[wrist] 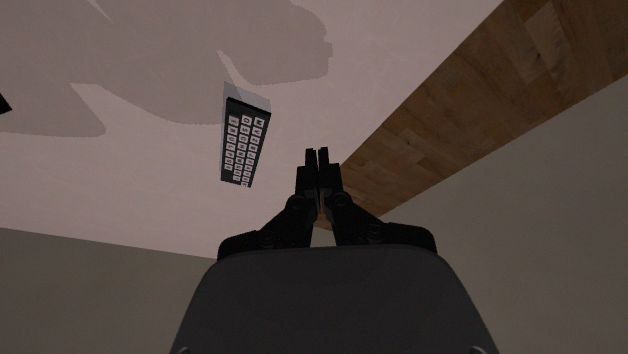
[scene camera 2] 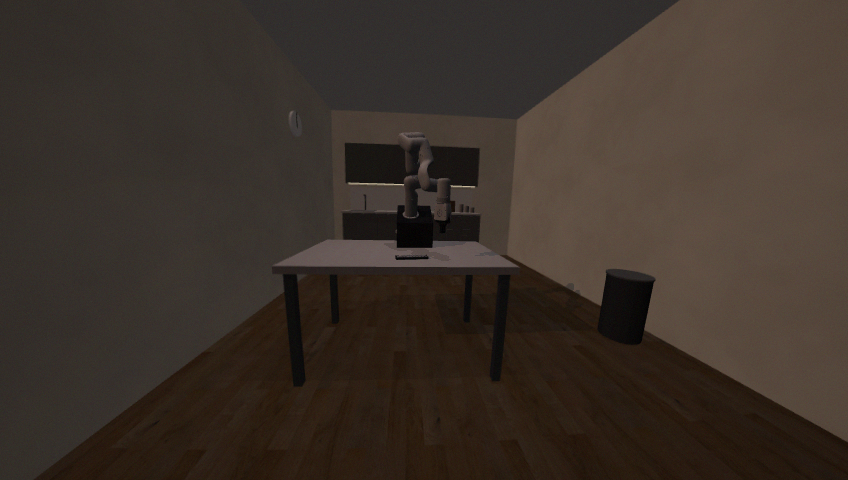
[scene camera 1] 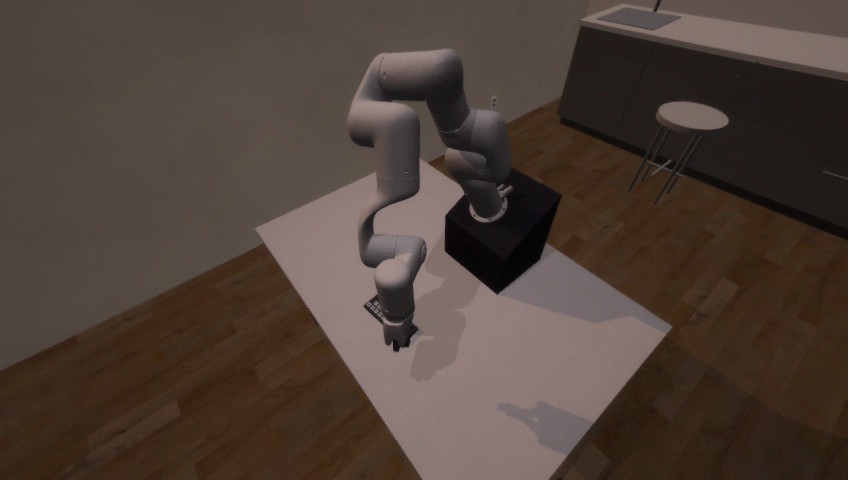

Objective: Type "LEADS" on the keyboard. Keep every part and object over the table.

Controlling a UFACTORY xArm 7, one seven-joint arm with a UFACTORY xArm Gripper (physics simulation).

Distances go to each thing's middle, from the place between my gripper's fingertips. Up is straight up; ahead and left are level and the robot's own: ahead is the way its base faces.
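Labels:
I find the black keyboard (wrist: pixel 245 127) 160 mm below my hand, and it is 180 mm to the right of my hand and 20 mm behind it.

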